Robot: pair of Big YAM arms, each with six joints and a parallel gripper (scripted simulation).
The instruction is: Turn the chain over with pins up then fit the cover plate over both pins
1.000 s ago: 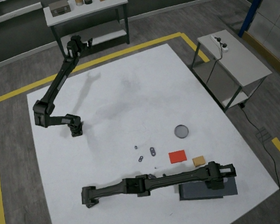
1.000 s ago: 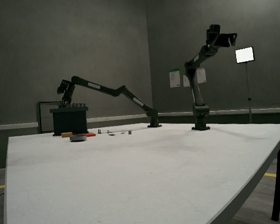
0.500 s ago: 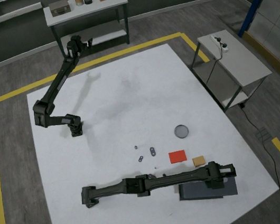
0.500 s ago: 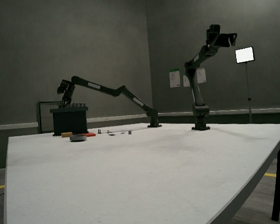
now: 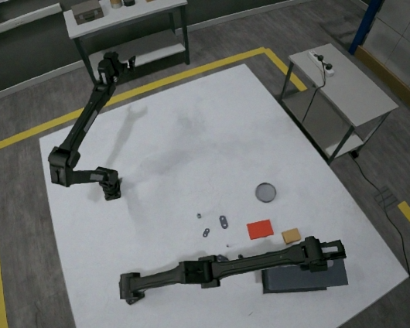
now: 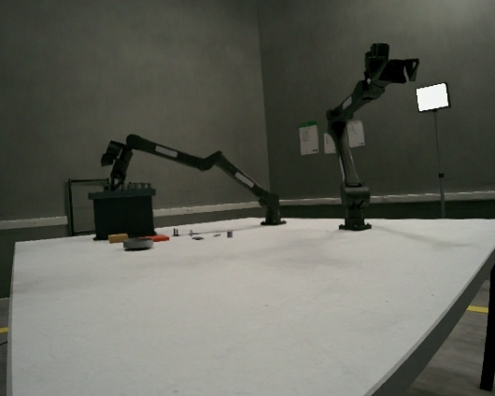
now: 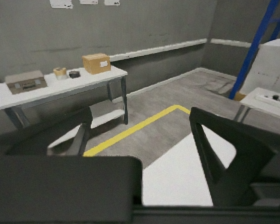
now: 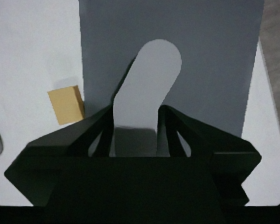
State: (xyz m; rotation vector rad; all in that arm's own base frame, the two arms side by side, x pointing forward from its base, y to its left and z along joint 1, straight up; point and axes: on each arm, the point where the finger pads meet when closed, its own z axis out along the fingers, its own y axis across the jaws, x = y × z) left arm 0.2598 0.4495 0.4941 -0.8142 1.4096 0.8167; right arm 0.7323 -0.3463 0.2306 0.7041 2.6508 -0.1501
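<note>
Right now the dark grey block is 13 cm below my right hand, 5 cm behind it and 1 cm to the right of it. From my right hand the other things lie so: two-hole plate: 37 cm behind, 33 cm to the left, 23 cm below; red square: 25 cm to the left, 22 cm below, 11 cm behind; tan block: 22 cm below, 17 cm to the left, 2 cm ahead.
</note>
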